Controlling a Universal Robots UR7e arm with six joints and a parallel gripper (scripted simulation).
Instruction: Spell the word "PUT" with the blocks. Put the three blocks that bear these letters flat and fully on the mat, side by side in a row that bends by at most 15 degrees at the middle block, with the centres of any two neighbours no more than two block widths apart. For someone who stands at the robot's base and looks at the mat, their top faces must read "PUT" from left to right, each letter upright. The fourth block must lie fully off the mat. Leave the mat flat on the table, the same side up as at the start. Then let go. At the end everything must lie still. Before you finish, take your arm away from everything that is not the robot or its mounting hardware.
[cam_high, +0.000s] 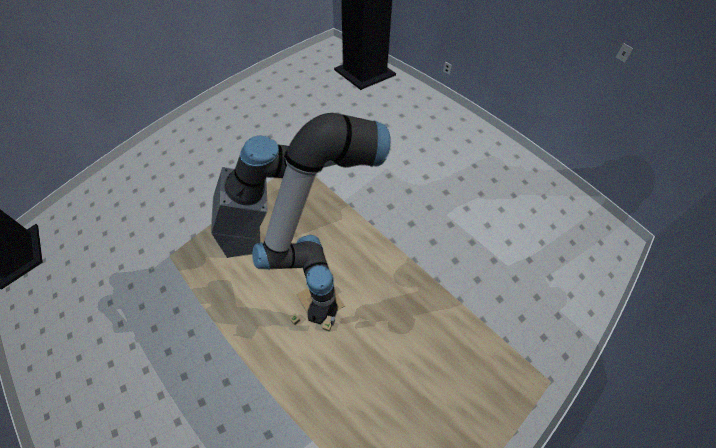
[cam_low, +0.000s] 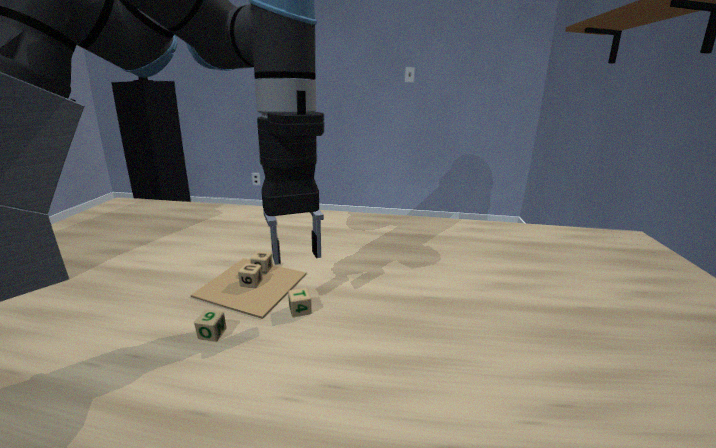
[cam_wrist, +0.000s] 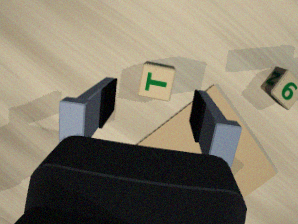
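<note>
Now: hand 9 cm above the T block. From my hand the other things lie so: tan mat: 11 cm behind, 4 cm to the left, 11 cm below; then U block: 11 cm behind, 4 cm to the left, 9 cm below; then O block: 10 cm behind, 9 cm to the right, 9 cm below.
</note>
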